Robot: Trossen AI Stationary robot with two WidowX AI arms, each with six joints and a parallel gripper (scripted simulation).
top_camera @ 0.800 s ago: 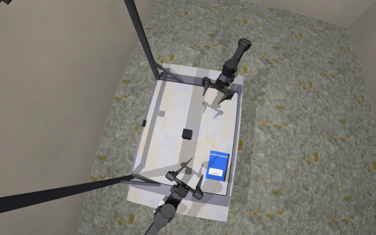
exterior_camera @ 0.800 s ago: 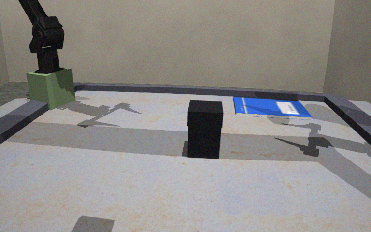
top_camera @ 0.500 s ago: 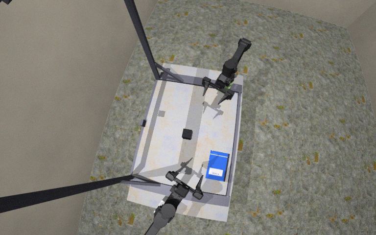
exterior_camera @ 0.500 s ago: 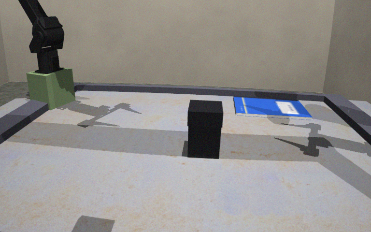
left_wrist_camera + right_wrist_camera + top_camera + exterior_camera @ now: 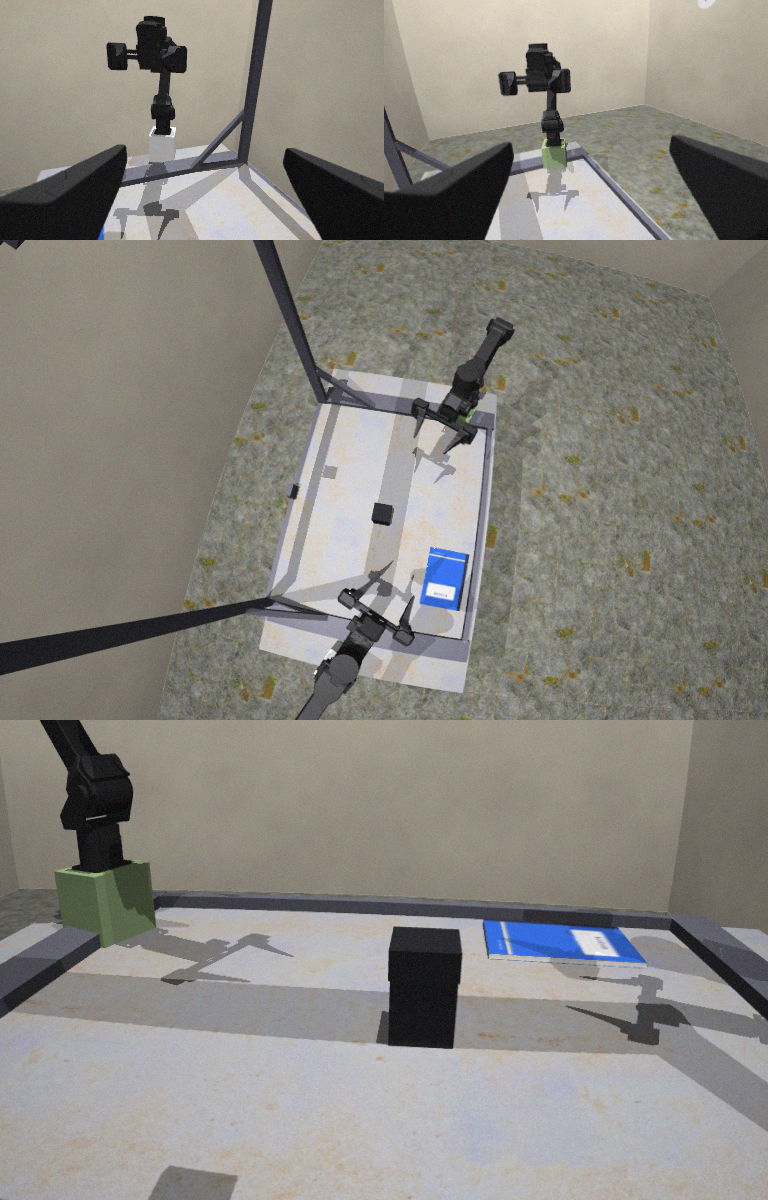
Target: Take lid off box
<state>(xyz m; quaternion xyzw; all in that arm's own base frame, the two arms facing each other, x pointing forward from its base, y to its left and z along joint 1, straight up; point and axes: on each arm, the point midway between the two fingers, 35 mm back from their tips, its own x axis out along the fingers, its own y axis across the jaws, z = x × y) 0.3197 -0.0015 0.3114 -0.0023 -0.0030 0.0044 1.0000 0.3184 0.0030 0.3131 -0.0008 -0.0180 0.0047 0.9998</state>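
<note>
My right hand is 350 mm above the black lid, 220 mm to the right of it and 140 mm past it. The rest, counted from my right hand: black box 380 mm below, 220 mm to the left, 140 mm behind; then blue book 430 mm below, 170 mm ahead, 110 mm to the left.
My left hand is 70 mm past the black lid, 190 mm to the left of it and 330 mm above it. From my left hand the other things lie so: black box: 70 mm behind, 190 mm to the right, 370 mm below; blue book: 240 mm ahead, 300 mm to the right, 410 mm below.
</note>
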